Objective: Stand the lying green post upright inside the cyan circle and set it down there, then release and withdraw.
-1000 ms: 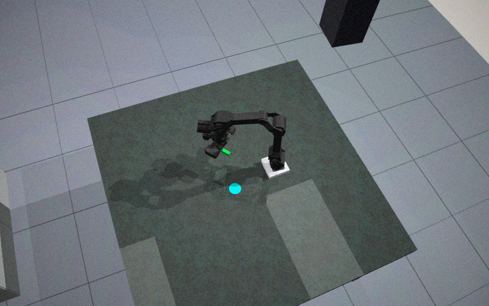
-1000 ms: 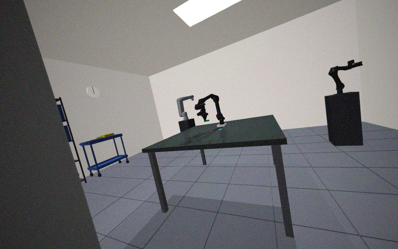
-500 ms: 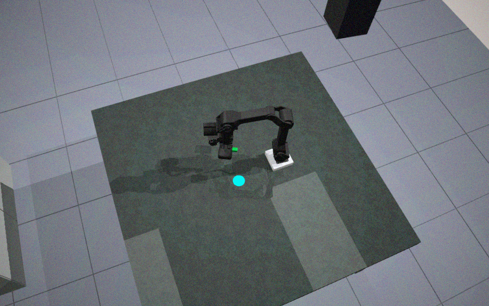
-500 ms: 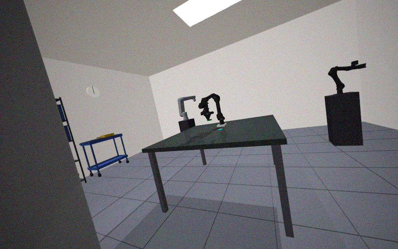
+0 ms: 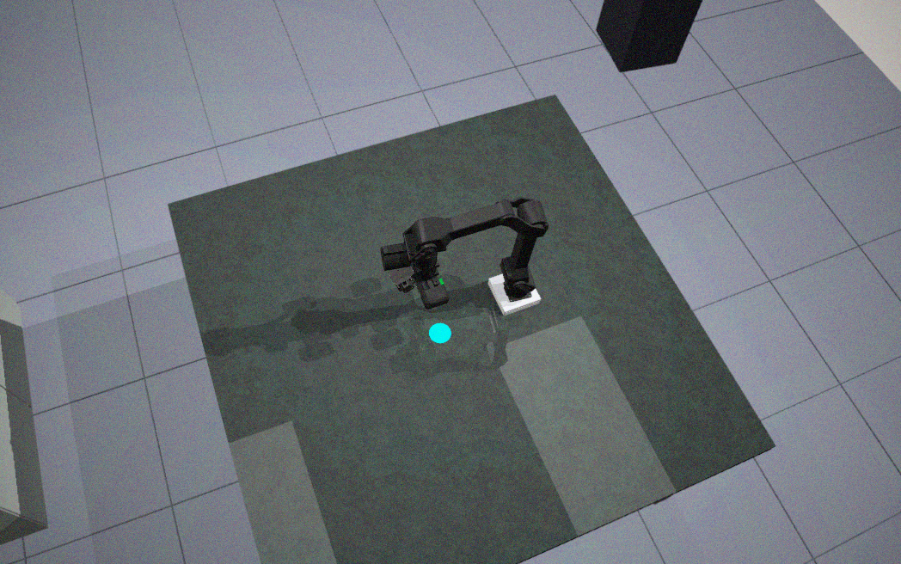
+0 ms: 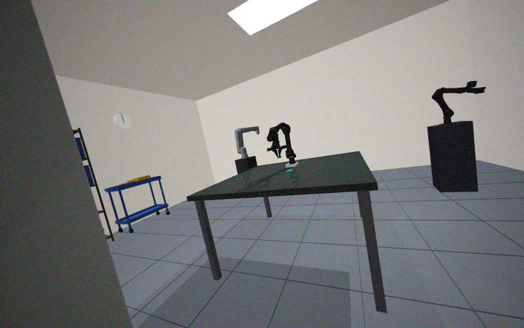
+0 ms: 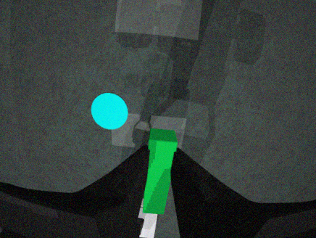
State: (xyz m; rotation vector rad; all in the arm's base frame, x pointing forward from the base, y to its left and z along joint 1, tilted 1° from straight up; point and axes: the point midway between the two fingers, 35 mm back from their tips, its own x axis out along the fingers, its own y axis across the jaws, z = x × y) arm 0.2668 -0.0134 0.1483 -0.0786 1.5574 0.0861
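Now: gripper tip 20 mm past the green post. Round my gripper tip: cyan circle 30 mm behind, 70 mm to the left, 140 mm below.
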